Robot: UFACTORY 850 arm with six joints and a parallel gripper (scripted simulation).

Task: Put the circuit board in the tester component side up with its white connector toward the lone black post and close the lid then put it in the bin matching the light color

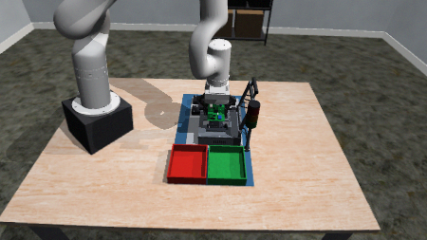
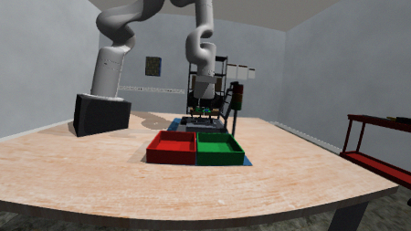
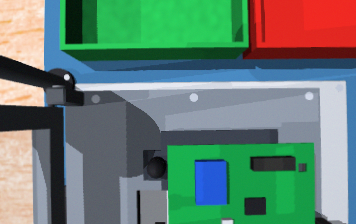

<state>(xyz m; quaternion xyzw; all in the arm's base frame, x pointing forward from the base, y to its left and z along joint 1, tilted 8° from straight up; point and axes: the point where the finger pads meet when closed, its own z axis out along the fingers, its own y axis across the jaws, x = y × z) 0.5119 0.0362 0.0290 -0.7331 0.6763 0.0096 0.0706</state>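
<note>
Now: hand 6 cm above the dark nest, 1 cm to the right of it and 1 cm short of it. Round my hand: clear lid 13 cm ahead, 6 cm above, 1 cm to the left; then green bin 20 cm to the right, 11 cm below, 6 cm ahead; then green circuit board right at my hand.
</note>
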